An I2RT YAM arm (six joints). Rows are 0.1 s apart.
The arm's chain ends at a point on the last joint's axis. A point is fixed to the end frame.
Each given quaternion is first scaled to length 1.
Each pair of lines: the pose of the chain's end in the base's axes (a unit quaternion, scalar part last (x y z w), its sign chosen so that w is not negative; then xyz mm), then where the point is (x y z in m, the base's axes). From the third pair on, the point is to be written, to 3 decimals.
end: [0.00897 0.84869 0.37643 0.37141 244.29 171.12 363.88]
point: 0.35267 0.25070 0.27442
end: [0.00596 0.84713 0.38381 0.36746 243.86 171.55 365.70]
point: 0.35086 0.25362 0.27683
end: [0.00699 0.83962 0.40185 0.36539 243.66 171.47 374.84]
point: 0.350 0.258 0.289
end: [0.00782 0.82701 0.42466 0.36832 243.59 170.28 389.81]
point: 0.350 0.262 0.310
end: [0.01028 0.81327 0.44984 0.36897 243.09 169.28 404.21]
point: 0.349 0.267 0.331
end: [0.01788 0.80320 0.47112 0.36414 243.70 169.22 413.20]
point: 0.348 0.271 0.344
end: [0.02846 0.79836 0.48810 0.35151 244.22 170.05 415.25]
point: 0.346 0.276 0.347
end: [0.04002 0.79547 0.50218 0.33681 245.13 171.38 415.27]
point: 0.344 0.280 0.348
